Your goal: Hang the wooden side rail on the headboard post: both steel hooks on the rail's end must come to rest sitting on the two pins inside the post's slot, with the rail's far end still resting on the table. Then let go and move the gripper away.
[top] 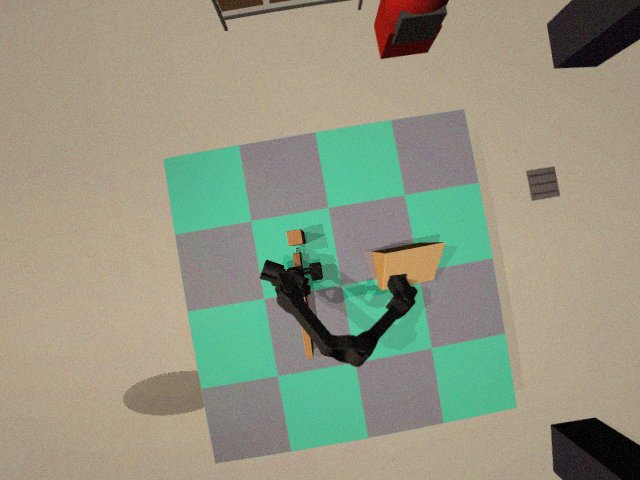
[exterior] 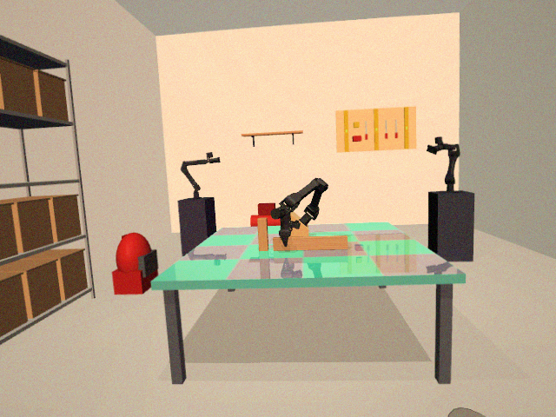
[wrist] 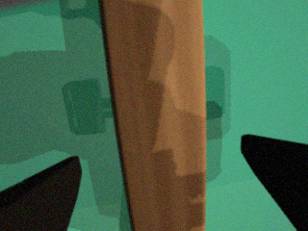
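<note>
My gripper tip is 10 mm past the headboard post, 130 mm to the left of it and 60 mm below it.
</note>
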